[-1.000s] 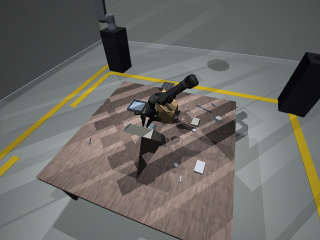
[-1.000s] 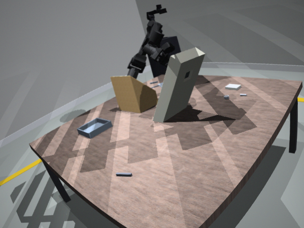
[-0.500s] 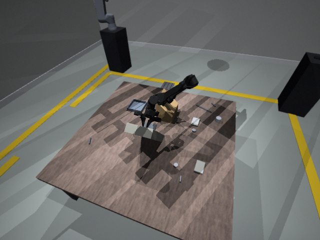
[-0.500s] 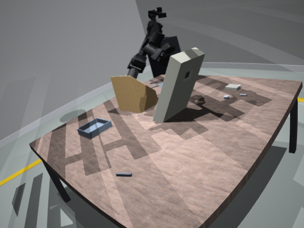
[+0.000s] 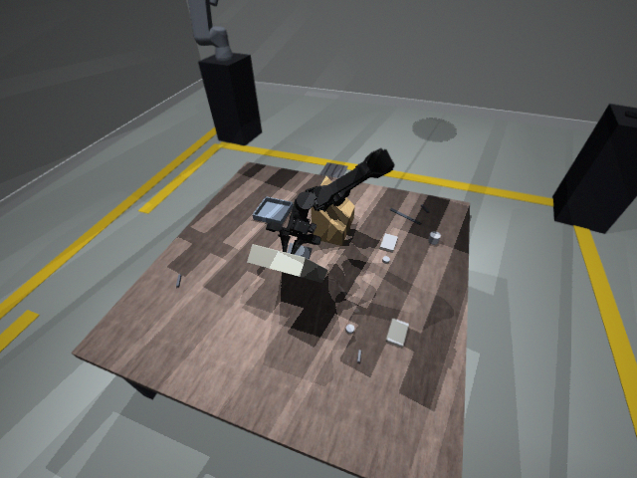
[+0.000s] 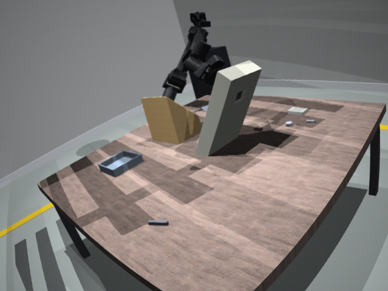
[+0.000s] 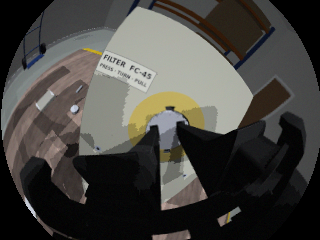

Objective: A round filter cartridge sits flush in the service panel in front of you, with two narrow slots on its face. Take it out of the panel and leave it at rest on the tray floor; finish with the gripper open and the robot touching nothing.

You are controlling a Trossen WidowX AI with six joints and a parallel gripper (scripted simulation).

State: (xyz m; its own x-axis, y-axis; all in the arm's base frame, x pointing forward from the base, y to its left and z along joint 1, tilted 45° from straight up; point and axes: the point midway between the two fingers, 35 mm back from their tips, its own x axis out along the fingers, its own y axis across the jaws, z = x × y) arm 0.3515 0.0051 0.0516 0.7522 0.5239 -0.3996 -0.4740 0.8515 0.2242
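Now: gripper tip 10 mm short of the round filter cartridge and 10 mm above it. The rest, counted from my gripper tip: grey service panel 40 mm behind, 80 mm below; blue-grey tray 400 mm behind, 330 mm to the right, 220 mm below.
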